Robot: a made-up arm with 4 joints.
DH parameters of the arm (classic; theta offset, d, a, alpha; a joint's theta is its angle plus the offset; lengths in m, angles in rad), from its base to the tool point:
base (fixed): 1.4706 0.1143 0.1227 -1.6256
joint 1: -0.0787 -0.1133 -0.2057 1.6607
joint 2: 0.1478 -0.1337 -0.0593 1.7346
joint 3: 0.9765 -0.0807 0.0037 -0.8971
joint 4: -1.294 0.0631 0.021 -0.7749
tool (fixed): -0.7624 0.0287 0 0
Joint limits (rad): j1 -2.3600..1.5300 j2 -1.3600..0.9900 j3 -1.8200..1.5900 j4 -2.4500..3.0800
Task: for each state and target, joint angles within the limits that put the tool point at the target. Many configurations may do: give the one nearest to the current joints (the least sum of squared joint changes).
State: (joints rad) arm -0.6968 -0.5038 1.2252 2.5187
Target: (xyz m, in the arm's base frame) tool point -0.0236 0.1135 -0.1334
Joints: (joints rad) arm -0.8548 -1.3538 0.8774 2.3006
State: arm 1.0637 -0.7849 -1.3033 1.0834
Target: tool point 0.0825 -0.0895 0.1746
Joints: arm 0.8356 -0.9683 -1.6582 0.4386
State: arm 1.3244 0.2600 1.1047 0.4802
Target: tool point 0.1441 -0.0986 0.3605
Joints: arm 1.2327 0.5582 0.3909 0.2531
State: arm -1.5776 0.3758 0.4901 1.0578
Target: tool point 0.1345 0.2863 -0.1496
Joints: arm -1.8700 -0.0515 0.0675 0.9637
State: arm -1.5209 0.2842 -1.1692 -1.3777
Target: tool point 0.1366 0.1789 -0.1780
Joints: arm -1.4280 -0.1560 -0.6619 -1.6650
